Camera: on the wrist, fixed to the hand. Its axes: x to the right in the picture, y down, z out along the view.
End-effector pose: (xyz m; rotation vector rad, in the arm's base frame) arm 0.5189 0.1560 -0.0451 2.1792 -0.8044 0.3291
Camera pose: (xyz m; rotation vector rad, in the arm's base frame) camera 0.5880 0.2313 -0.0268 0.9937 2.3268 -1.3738
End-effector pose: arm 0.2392 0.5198 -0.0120 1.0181 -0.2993 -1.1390
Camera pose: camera 0.2546 0.5280 -0.1144 -0.1927 -0.9618 1.8726
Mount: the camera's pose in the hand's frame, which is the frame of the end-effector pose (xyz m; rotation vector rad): 0.0283 -0.0714 -0.0699 -0.0786 -0.3012 -3.0673
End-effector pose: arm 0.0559 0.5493 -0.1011 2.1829 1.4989 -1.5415
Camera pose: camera 0.0513 0.6432 -0.0569 1.2842 -1.8222 0.2750
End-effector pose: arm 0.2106 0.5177 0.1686 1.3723 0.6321 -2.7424
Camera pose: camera 0.2334 0.6131 0.1344 0.5784 -0.9800 0.1449
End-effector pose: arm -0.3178 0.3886 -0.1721 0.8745 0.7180 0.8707
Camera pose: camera -0.3376 0.4115 -0.2714 -0.7280 0.7981 -1.8958
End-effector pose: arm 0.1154 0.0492 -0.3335 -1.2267 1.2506 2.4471
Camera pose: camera 0.1707 0.0381 -0.4207 -0.7332 -0.8871 0.0178
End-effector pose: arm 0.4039 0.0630 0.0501 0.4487 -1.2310 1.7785
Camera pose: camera 0.4610 0.1448 0.0790 1.2530 0.2323 -1.0230
